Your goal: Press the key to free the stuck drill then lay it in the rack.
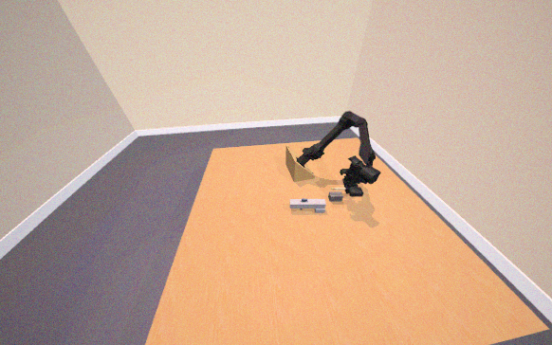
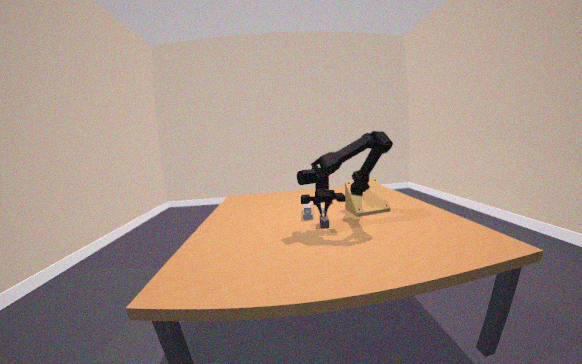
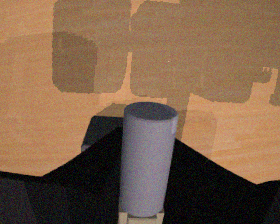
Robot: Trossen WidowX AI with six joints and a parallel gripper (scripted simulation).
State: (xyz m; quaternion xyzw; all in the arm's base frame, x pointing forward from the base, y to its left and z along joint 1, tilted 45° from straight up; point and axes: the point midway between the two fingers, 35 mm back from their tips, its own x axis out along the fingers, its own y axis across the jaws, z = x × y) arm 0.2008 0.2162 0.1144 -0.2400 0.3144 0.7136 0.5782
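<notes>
My gripper tip is now 40 mm to the left of the drill and 30 mm below it. The rest, counted from my gripper tip: blue key (240 mm to the right, 60 mm ahead, 10 mm below); grey holder block (220 mm to the right, 60 mm ahead, 20 mm below); dark grey rack (50 mm to the right, 40 mm below, 10 mm behind).
</notes>
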